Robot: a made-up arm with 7 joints. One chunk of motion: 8 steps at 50 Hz.
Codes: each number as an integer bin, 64 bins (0 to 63) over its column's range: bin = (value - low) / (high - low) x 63, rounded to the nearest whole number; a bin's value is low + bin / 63 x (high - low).
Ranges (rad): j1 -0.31..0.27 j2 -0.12..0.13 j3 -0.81..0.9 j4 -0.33..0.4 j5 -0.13..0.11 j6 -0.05..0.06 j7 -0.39..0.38
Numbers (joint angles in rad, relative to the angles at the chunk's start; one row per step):
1: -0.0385 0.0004 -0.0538 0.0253 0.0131 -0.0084 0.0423
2: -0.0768 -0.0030 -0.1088 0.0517 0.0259 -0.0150 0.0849
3: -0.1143 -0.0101 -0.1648 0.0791 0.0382 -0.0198 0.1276
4: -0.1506 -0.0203 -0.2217 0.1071 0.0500 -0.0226 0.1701
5: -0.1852 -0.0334 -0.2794 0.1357 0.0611 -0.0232 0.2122
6: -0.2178 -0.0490 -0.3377 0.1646 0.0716 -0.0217 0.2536
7: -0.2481 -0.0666 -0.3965 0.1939 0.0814 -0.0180 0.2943
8: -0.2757 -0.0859 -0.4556 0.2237 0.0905 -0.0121 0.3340
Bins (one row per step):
1: 29 30 28 31 38 24 35
2: 25 29 26 33 41 20 39
3: 21 28 24 35 44 17 42
4: 17 25 22 38 47 16 46
5: 14 22 20 40 50 15 49
6: 10 18 17 43 53 16 53
7: 7 13 15 45 55 18 56
8: 4 9 13 48 58 22 59

